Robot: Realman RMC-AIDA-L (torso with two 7-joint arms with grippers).
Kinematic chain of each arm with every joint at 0, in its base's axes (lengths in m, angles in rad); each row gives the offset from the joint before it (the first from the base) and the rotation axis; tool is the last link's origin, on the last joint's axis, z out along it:
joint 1: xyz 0 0 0.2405 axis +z
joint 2: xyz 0 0 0 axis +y
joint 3: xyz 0 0 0.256 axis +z
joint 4: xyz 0 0 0 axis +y
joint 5: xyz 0 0 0.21 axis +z
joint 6: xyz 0 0 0 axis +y
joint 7: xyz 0 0 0.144 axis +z
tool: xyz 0 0 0
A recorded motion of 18 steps. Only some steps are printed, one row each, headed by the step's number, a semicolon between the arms.
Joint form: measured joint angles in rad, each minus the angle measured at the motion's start. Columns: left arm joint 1, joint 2, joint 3, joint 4, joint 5, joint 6, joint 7; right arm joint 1, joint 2, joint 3, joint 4, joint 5, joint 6, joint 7.
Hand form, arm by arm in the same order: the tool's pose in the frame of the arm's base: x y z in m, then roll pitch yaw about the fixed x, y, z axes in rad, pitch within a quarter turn. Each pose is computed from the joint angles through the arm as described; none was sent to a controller.
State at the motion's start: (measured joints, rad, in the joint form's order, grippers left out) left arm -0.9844 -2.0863 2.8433 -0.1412 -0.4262 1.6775 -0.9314; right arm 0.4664 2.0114 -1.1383 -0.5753 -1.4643 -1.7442 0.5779
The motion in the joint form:
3: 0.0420 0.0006 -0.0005 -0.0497 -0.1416 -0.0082 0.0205; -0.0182 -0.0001 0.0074 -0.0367 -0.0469 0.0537 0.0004
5: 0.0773 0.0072 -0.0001 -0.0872 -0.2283 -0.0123 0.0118; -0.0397 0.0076 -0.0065 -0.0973 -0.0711 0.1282 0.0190
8: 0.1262 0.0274 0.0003 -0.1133 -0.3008 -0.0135 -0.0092; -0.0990 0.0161 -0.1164 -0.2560 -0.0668 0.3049 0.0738
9: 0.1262 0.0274 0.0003 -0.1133 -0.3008 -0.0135 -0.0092; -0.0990 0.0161 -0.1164 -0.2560 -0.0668 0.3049 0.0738
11: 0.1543 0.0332 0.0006 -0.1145 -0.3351 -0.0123 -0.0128; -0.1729 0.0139 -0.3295 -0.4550 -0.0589 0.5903 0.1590
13: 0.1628 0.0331 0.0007 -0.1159 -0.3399 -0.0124 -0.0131; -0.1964 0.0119 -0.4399 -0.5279 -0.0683 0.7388 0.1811
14: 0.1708 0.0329 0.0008 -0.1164 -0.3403 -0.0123 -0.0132; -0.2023 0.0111 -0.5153 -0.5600 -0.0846 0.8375 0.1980
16: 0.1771 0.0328 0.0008 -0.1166 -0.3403 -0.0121 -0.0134; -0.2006 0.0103 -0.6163 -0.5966 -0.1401 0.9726 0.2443
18: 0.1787 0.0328 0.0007 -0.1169 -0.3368 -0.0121 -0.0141; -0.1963 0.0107 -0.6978 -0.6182 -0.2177 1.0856 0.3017
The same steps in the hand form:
3: -0.1461 0.3672 -0.0396 -2.9303 -0.9173 0.0296; 0.2305 0.2965 -0.0053 -2.6703 0.5432 0.5522
5: -0.1622 0.3745 -0.0227 -2.7985 -0.9512 0.0027; 0.2338 0.3024 -0.0073 -2.6677 0.4666 0.5313
8: -0.1850 0.3778 -0.0025 -2.6844 -0.9775 -0.0046; 0.2315 0.3127 -0.0120 -2.6514 0.3226 0.5131
9: -0.1850 0.3778 -0.0025 -2.6844 -0.9775 -0.0046; 0.2315 0.3127 -0.0120 -2.6514 0.3226 0.5131
11: -0.1955 0.3760 0.0042 -2.6371 -0.9979 -0.0069; 0.2184 0.3225 -0.0261 -2.6202 0.1514 0.4963
13: -0.1987 0.3747 0.0049 -2.6298 -1.0001 -0.0028; 0.2098 0.3253 -0.0372 -2.6007 0.0708 0.5056
14: -0.2017 0.3731 0.0050 -2.6293 -1.0001 0.0049; 0.2045 0.3263 -0.0472 -2.5961 0.0194 0.5112
16: -0.2041 0.3718 0.0050 -2.6295 -1.0003 0.0114; 0.1977 0.3276 -0.0615 -2.5984 -0.0593 0.5192
18: -0.2048 0.3712 0.0046 -2.6346 -0.9981 0.0169; 0.1946 0.3279 -0.0734 -2.6026 -0.1354 0.5267

